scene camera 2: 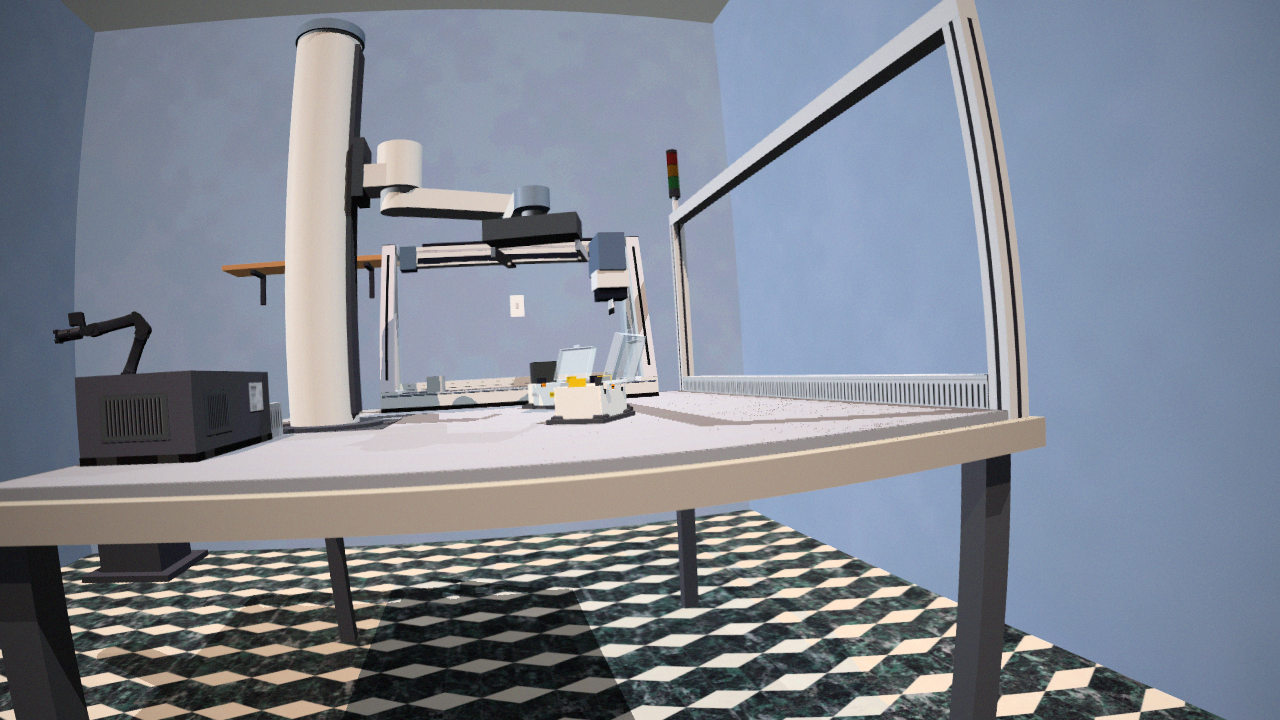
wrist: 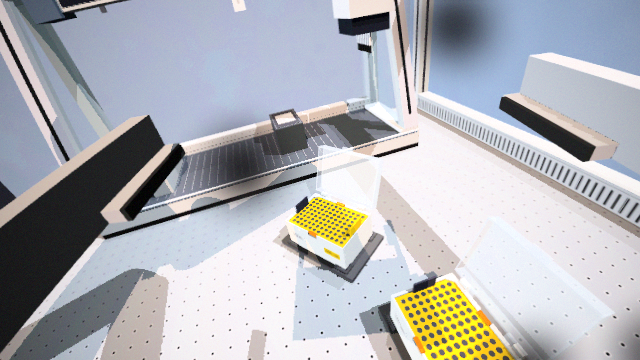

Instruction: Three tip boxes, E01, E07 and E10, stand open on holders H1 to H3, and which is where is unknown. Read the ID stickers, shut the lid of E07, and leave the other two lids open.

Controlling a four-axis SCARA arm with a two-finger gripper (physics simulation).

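Frame: origin at the arm's base, x left, y ahead, z down, level; metres.
Seen in the pictures: gripper, between the fingertips: point(scene camera 2: 547, 260) point(wrist: 333, 107).
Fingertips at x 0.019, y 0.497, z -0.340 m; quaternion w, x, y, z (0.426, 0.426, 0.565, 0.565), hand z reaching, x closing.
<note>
A point is followed by its place in that frame.
In the wrist view a white tip box point(wrist: 325, 244) @[y 0.508, x 0.190, z -0.063 m] with a yellow rack stands mid-frame on a dark holder point(wrist: 371, 250) @[y 0.581, x 0.181, z -0.021 m]; its clear lid point(wrist: 348, 175) @[y 0.587, x 0.278, z -0.113 m] is upright. Its yellow sticker point(wrist: 332, 253) @[y 0.514, x 0.180, z -0.049 m] is too blurred to read. A second tip box point(wrist: 450, 320) @[y 0.602, x 0.020, z -0.070 m] is cut off at the lower right, its clear lid point(wrist: 535, 280) @[y 0.674, x 0.001, z -0.129 m] leaning open. A third box does not show there. My gripper point(wrist: 333, 107) @[y 0.497, x 0.019, z -0.340 m] is open and empty, fingers wide apart. In scene camera 2 the arm's dark end block point(scene camera 2: 531, 229) @[y 0.446, x -0.179, z -0.365 m] is high above the table; white boxes point(scene camera 2: 590, 402) @[y 0.520, x -0.295, z -0.047 m] and two raised lids point(scene camera 2: 575, 363) @[y 0.586, x 0.283, z -0.119 m] point(scene camera 2: 626, 355) @[y 0.586, x -0.292, z -0.121 m] show.
A gantry with a hanging tool head point(scene camera 2: 608, 255) @[y 0.727, x 0.465, z -0.431 m] point(wrist: 360, 12) @[y 0.713, x 0.469, z -0.345 m] stands behind the boxes. A dark bin point(wrist: 290, 137) @[y 0.527, x 0.515, z -0.103 m] is on its slatted deck point(wrist: 220, 172) @[y 0.337, x 0.516, z -0.062 m]. A slotted rail point(scene camera 2: 832, 391) @[y 1.004, x -0.256, z -0.030 m] point(wrist: 530, 162) @[y 1.004, x 0.251, z -0.021 m] runs along the right. A black cabinet point(scene camera 2: 170, 416) @[y -0.067, x -0.550, z -0.072 m] stands left of the arm's column point(scene camera 2: 320, 223) @[y 0.020, x -0.072, z -0.425 m].
</note>
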